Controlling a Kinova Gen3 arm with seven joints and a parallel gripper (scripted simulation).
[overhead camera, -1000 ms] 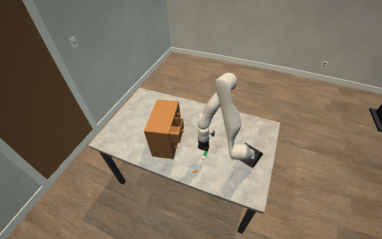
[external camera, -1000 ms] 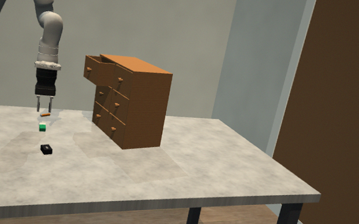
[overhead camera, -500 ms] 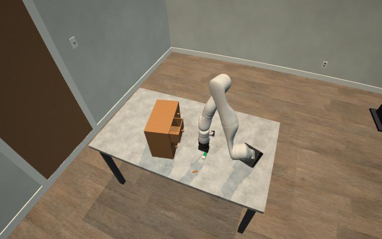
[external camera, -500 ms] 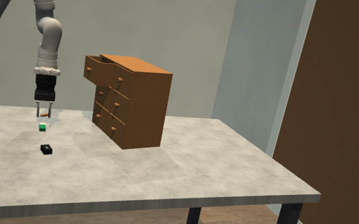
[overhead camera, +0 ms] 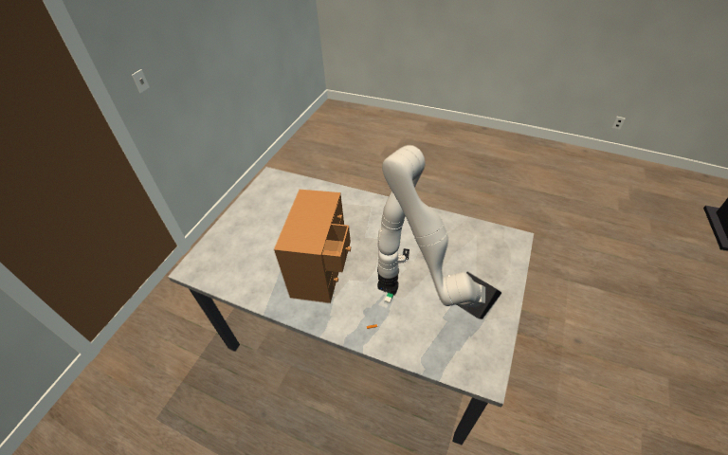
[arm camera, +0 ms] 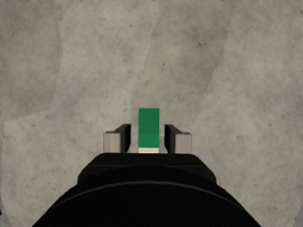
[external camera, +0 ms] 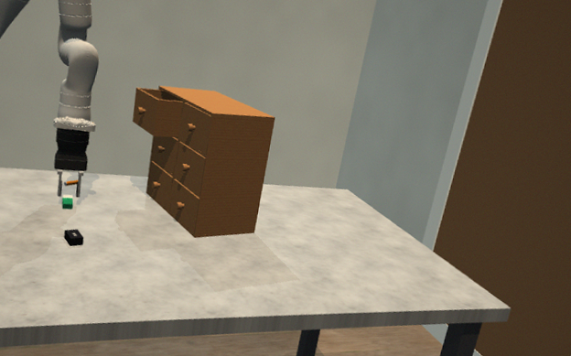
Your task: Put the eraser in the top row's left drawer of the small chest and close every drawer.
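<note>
Right now my hand is 40 mm above the eraser and 10 mm to the right of it. The rest, counted from my hand: orange stick 160 mm to the left, 40 mm below, 30 mm ahead; black block 210 mm to the right, 30 mm below, 20 mm behind.
</note>
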